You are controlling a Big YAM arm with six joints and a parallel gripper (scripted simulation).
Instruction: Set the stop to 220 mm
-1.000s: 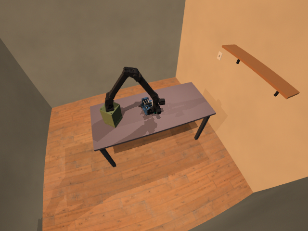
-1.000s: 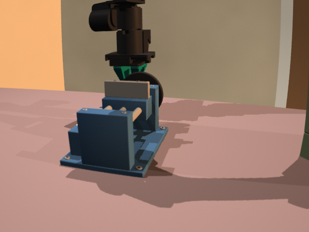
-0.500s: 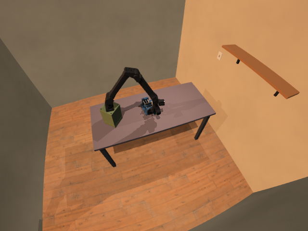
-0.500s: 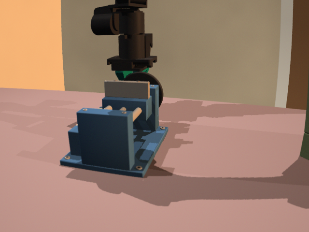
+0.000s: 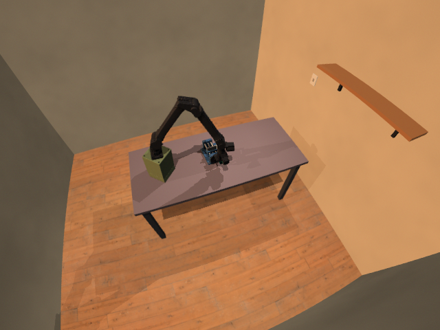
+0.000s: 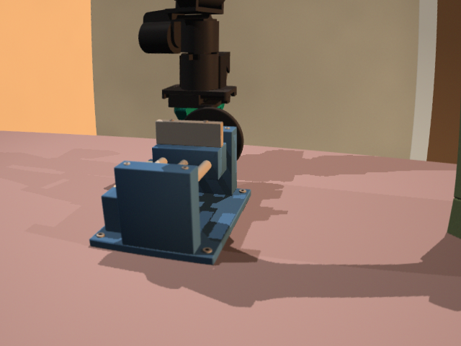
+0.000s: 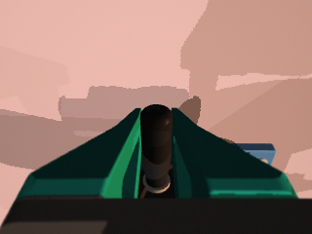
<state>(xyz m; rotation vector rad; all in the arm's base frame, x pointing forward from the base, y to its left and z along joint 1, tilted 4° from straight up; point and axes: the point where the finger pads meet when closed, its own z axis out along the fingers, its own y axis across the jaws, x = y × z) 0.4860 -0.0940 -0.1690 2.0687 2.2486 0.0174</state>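
Now: the grey stop plate 3 cm behind my hand, 13 cm to the left of it and 4 cm above it. Round my hand: black crank handle: 1 cm to the left.
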